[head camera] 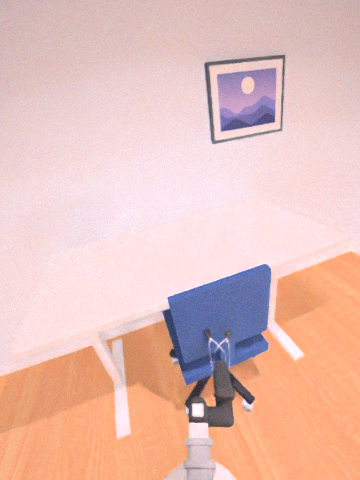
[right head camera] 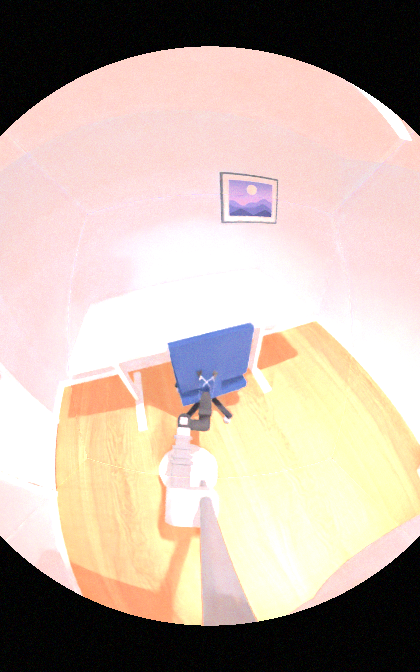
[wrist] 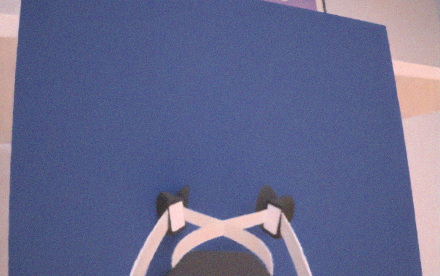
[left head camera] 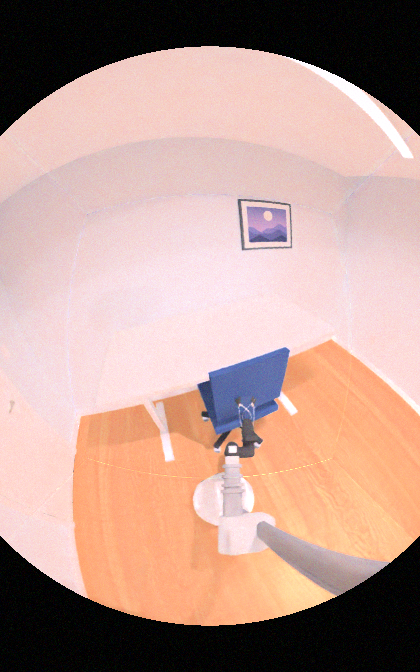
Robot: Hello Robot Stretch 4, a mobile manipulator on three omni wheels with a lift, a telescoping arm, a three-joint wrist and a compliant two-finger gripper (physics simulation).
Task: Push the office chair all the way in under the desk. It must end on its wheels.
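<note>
The office chair has a blue backrest and seat on a dark wheeled base. It stands upright at the front edge of the white desk, its back towards me and turned slightly. The backrest rises above the desktop and overlaps the desk edge in the head view. The front of the seat and part of the base are hidden. My gripper is open, with both fingertips at the lower rear face of the backrest and nothing between them.
The desk's left leg and right leg stand on either side of the chair. The wall runs behind the desk, with a framed picture on it. My round base is behind the chair.
</note>
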